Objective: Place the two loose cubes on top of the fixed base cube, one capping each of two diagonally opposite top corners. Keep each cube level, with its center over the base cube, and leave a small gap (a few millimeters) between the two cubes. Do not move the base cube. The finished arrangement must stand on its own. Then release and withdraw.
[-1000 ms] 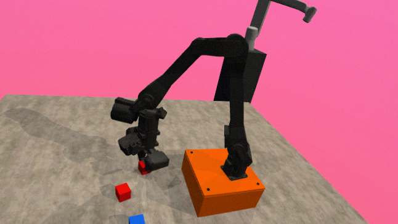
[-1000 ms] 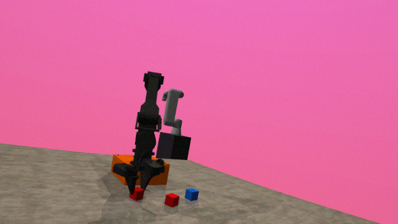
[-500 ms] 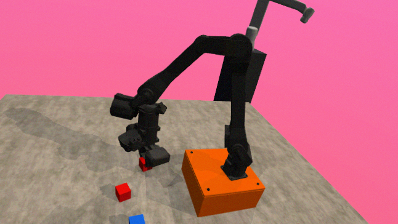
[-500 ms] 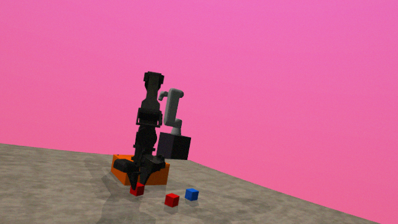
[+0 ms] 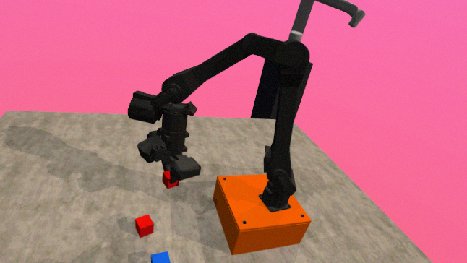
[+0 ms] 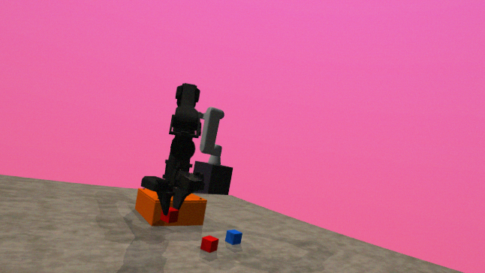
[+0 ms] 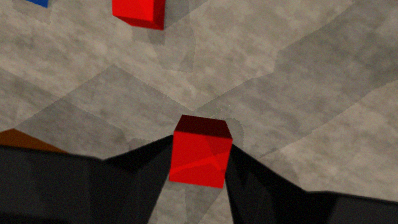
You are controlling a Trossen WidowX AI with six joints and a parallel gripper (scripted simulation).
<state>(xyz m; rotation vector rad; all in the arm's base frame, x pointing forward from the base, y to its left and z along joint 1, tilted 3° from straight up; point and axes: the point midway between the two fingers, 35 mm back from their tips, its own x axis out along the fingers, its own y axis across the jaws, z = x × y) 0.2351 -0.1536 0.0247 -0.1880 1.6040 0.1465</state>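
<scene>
The blue cube lies 6 cm ahead of my gripper tip, 20 cm to the left of it and 6 cm below it.
</scene>
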